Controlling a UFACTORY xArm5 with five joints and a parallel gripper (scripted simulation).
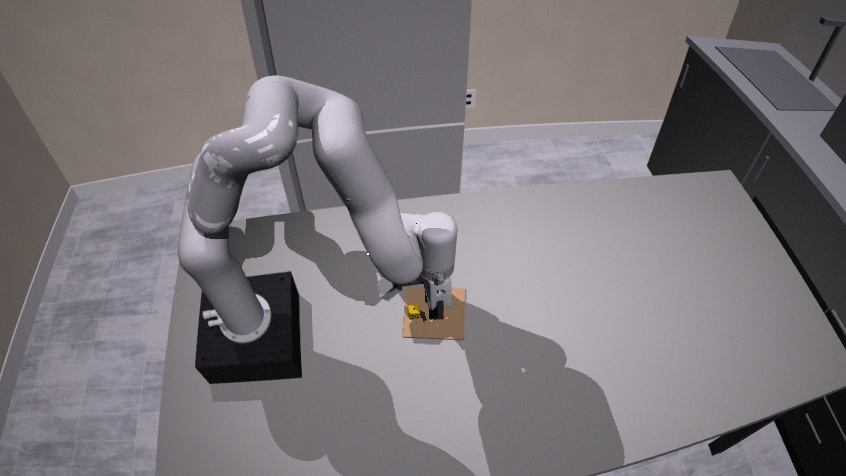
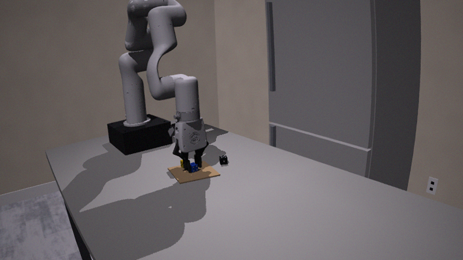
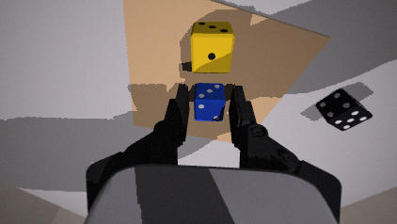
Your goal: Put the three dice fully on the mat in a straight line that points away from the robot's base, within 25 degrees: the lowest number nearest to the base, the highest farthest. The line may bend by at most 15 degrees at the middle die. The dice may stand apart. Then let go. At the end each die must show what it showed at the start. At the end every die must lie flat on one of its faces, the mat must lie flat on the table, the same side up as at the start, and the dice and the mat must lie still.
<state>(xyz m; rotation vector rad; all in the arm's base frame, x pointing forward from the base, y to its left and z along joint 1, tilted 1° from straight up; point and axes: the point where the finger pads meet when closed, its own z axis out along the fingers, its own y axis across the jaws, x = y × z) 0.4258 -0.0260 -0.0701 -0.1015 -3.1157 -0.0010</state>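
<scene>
The blue die is 20 mm below my hand. Round my hand: black die 120 mm to the left, 20 mm below, 20 mm ahead; mat 30 mm below; yellow die 50 mm behind, 20 mm below.
</scene>
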